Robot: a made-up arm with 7 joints. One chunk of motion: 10 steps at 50 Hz.
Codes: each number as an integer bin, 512 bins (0 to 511) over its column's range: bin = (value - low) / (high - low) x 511, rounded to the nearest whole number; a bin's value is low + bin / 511 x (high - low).
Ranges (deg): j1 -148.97..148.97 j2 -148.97..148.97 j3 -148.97..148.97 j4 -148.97..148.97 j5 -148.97..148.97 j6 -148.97..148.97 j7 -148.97..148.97
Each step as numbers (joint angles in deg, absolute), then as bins.
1 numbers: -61.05 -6.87 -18.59 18.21 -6.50 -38.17 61.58
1 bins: 151 244 224 287 244 190 361
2 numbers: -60.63 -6.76 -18.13 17.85 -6.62 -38.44 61.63
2 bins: 152 244 224 286 244 190 361
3 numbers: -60.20 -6.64 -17.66 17.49 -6.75 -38.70 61.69
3 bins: 152 244 225 285 244 189 361
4 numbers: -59.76 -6.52 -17.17 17.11 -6.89 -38.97 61.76
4 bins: 153 244 226 285 244 189 361
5 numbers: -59.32 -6.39 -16.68 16.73 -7.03 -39.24 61.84
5 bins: 154 245 227 284 243 188 362
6 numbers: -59.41 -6.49 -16.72 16.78 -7.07 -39.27 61.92
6 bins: 154 244 227 284 243 188 362
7 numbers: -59.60 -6.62 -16.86 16.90 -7.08 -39.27 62.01
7 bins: 153 244 227 284 243 188 362
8 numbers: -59.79 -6.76 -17.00 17.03 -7.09 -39.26 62.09
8 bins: 153 244 226 285 243 188 362
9 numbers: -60.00 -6.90 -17.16 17.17 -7.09 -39.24 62.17
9 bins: 153 244 226 285 243 188 362
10 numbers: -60.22 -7.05 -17.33 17.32 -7.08 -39.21 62.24
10 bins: 152 243 226 285 243 188 362
